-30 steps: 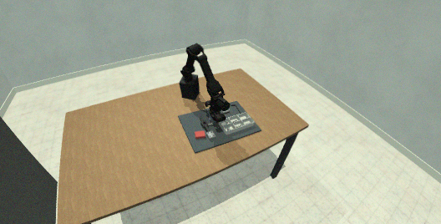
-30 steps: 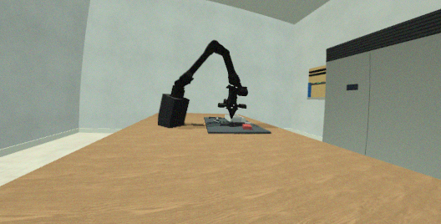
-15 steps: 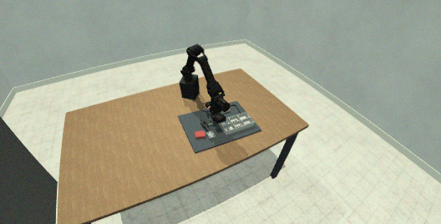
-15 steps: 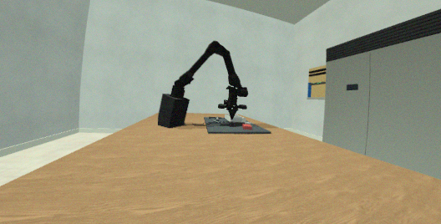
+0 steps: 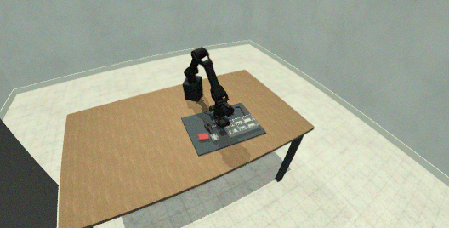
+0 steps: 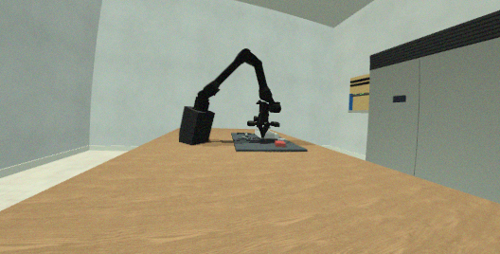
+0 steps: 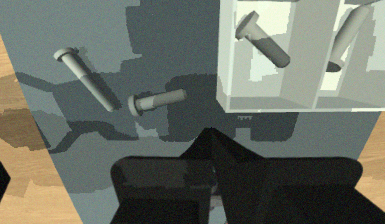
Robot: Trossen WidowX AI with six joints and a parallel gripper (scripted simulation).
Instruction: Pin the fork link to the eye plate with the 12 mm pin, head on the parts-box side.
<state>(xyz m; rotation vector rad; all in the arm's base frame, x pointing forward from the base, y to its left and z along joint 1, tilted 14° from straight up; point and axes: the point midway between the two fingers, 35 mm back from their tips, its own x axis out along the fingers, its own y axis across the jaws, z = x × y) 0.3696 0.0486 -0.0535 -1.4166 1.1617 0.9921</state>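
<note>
The mat lies 5 cm below my hand and 3 cm to the left of it. The rest, counted from my hand: red block: 13 cm to the right, 6 cm ahead, 4 cm below; then eye plate: 7 cm to the right, 3 cm below, 1 cm ahead; then parts box: 13 cm to the left, 6 cm ahead, 4 cm below.
</note>
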